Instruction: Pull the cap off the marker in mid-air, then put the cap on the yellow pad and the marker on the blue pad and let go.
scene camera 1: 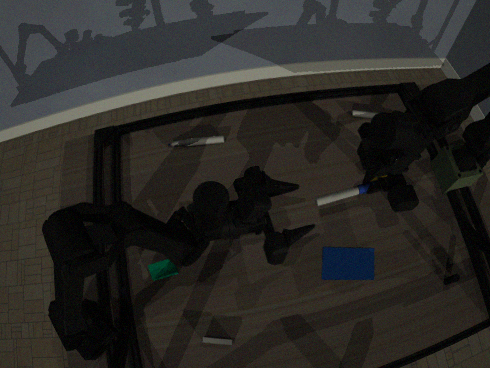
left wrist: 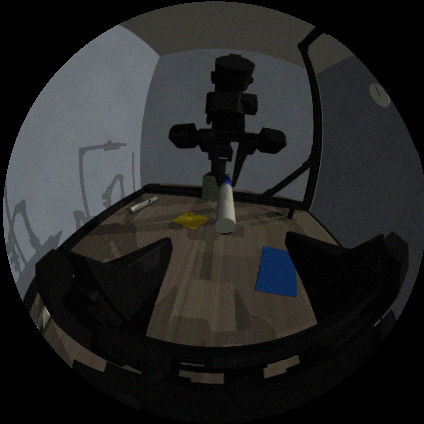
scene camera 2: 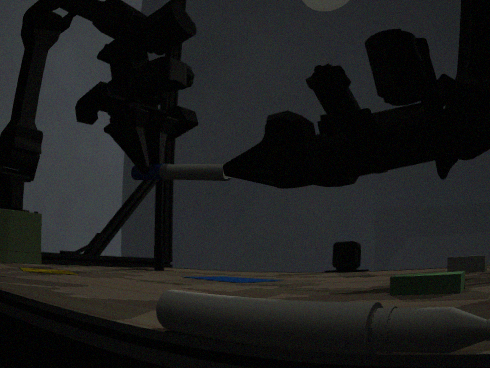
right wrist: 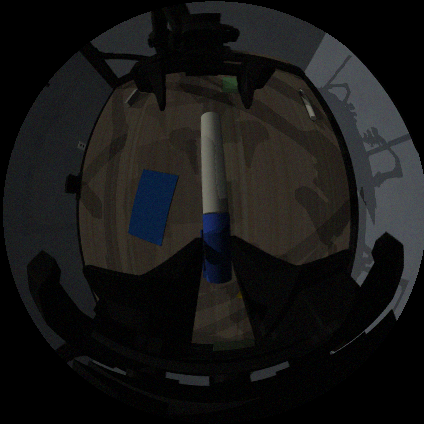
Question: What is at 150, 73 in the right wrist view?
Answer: My left gripper.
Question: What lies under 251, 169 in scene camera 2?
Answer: My left gripper.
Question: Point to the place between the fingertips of my right gripper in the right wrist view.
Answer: At 215, 242
